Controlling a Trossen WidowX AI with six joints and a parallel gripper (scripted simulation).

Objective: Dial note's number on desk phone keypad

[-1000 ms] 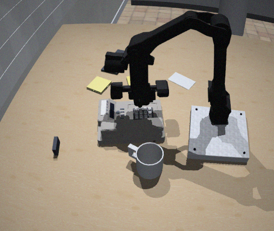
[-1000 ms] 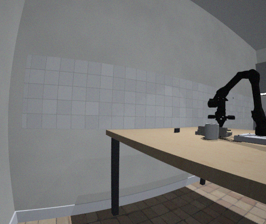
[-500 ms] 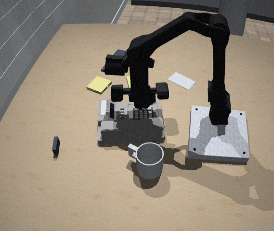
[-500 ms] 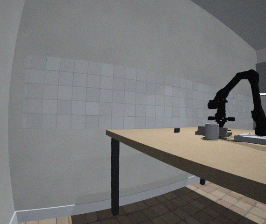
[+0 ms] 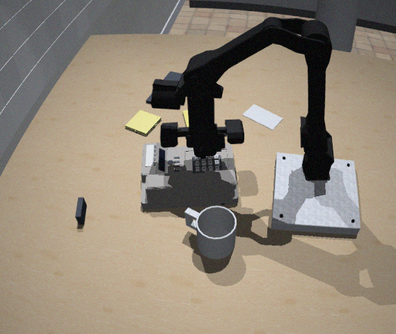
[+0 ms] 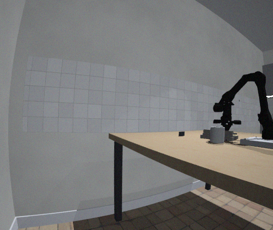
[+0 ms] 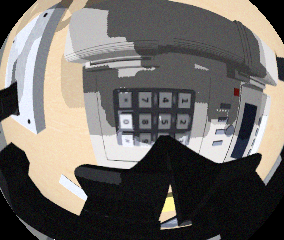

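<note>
The handset is 9 cm to the left of my hand, 2 cm below it and 2 cm ahead of it. From my hand the other things lie so: grey mug (22 cm to the left, 3 cm behind, 2 cm below); then yellow note (17 cm to the right, 6 cm below, 2 cm ahead); then white card (18 cm to the right, 16 cm behind, 6 cm below).
</note>
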